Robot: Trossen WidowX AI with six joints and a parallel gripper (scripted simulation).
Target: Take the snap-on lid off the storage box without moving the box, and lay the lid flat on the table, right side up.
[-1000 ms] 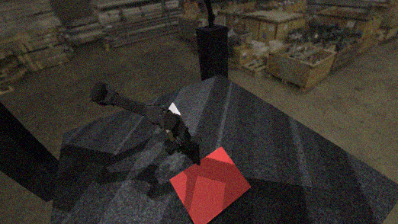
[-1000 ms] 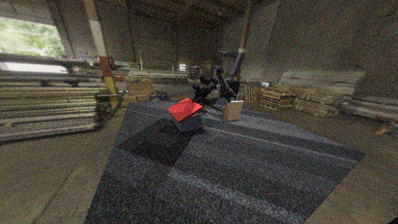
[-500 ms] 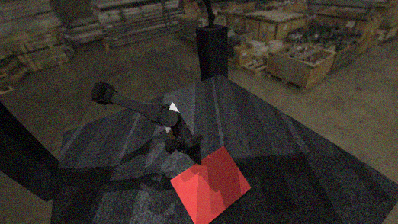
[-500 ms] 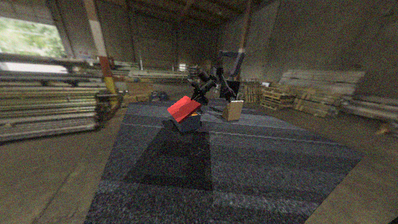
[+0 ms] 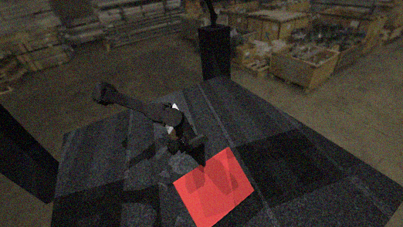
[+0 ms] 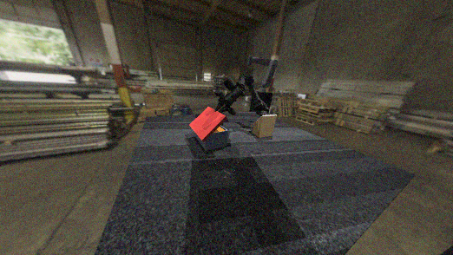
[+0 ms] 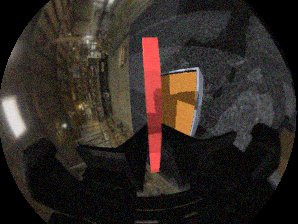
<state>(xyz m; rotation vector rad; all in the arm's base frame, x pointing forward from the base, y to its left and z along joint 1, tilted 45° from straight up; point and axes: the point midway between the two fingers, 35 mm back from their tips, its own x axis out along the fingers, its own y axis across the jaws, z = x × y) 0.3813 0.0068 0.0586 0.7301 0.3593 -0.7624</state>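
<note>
Now: the lid 7 cm ahead of my gripper tip and 5 cm below it. From my gripper tip the other things lie so: storage box: 3 cm ahead, 14 cm below.
</note>
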